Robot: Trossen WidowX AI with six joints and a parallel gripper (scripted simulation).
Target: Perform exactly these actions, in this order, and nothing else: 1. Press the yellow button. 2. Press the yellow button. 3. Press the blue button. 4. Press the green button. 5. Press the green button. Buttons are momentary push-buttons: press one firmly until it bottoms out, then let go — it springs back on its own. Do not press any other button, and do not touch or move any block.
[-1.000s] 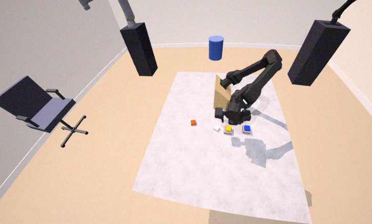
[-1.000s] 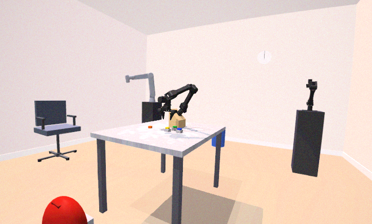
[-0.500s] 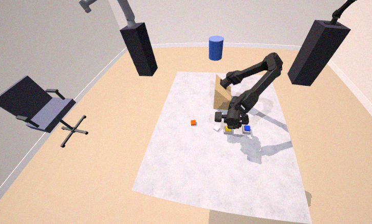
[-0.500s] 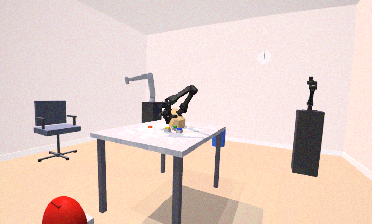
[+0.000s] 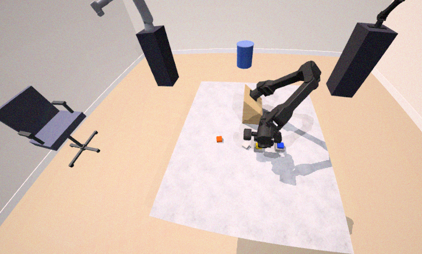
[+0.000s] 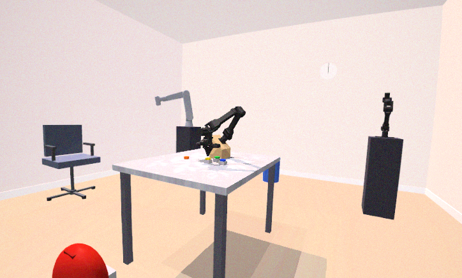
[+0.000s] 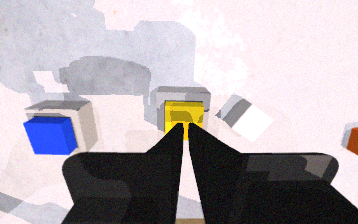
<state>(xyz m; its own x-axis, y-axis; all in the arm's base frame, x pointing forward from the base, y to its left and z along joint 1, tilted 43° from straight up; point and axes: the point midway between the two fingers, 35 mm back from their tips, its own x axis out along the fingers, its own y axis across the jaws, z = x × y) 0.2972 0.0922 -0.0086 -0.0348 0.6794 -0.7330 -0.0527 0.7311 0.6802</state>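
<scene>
Right now my gripper tip is 20 mm above the yellow button. The rest, counted from my gripper tip: blue button (30 mm behind, 120 mm to the left, 20 mm below); then white block (10 mm behind, 70 mm to the right, 40 mm below).
</scene>
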